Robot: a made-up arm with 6 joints. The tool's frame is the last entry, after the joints. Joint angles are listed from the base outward. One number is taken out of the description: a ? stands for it. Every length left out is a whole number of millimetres.
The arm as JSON. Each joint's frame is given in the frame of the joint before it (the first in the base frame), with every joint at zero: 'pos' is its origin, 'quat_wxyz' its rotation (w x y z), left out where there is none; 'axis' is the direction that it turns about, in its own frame. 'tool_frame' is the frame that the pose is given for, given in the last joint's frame.
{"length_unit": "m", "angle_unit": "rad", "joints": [
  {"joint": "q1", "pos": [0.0, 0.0, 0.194], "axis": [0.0, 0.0, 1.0]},
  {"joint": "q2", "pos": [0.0, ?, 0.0], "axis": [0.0, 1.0, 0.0]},
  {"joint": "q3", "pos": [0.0, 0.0, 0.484], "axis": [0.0, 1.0, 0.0]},
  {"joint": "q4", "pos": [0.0, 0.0, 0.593], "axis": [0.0, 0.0, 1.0]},
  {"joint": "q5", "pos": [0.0, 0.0, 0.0], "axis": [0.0, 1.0, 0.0]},
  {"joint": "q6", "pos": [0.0, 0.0, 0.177], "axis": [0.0, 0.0, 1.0]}
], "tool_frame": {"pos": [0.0, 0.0, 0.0]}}
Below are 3 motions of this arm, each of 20 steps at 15 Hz.
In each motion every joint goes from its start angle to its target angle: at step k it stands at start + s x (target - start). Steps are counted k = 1, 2, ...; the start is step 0. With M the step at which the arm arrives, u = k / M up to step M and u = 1 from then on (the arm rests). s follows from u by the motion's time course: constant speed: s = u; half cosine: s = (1 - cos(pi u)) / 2; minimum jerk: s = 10 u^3 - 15 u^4 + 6 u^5.
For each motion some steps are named. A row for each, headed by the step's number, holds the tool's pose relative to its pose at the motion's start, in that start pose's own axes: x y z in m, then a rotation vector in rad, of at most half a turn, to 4 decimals.
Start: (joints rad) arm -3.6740 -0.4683 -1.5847 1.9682 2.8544 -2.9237
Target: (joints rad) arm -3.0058 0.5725 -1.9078 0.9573 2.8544 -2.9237
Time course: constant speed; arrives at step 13
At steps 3, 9, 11, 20:
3: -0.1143 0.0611 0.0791 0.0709 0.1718 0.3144
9: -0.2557 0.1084 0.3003 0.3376 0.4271 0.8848
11: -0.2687 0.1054 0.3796 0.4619 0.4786 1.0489
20: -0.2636 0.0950 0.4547 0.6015 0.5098 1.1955

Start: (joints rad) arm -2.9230 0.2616 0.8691 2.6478 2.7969 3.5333
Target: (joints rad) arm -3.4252 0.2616 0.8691 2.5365 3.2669 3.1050
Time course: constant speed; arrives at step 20
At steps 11, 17, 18, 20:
11: -0.1446 -0.0710 -0.0250 -0.2759 -0.0591 -0.1058
17: -0.2244 -0.1173 -0.0218 -0.3997 -0.1131 -0.1343
18: -0.2376 -0.1254 -0.0200 -0.4181 -0.1231 -0.1372
20: -0.2638 -0.1421 -0.0152 -0.4529 -0.1439 -0.1414

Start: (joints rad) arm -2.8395 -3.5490 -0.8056 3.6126 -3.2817 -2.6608
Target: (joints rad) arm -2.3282 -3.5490 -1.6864 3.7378 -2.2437 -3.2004
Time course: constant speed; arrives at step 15
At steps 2, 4, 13, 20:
2: 0.0247 0.0519 0.0089 0.0094 -0.2398 -0.0602
4: 0.0483 0.1051 0.0191 0.0426 -0.4772 -0.1414
13: 0.1744 0.3550 0.1178 0.4214 -1.4486 -0.7417
20: 0.2094 0.4073 0.1618 0.5385 -1.6327 -0.9230

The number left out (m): 0.05
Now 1 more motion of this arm.
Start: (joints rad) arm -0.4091 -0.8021 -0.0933 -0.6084 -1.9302 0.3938
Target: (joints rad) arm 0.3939 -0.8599 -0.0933 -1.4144 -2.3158 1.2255
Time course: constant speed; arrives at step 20
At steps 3, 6, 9, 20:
3: -0.0442 -0.0610 -0.0461 -0.0678 0.0265 0.0686
6: -0.0952 -0.1153 -0.0960 -0.1279 0.0705 0.1470
9: -0.1526 -0.1620 -0.1489 -0.1766 0.1297 0.2353
20: -0.4123 -0.2575 -0.3529 -0.2161 0.4227 0.6458

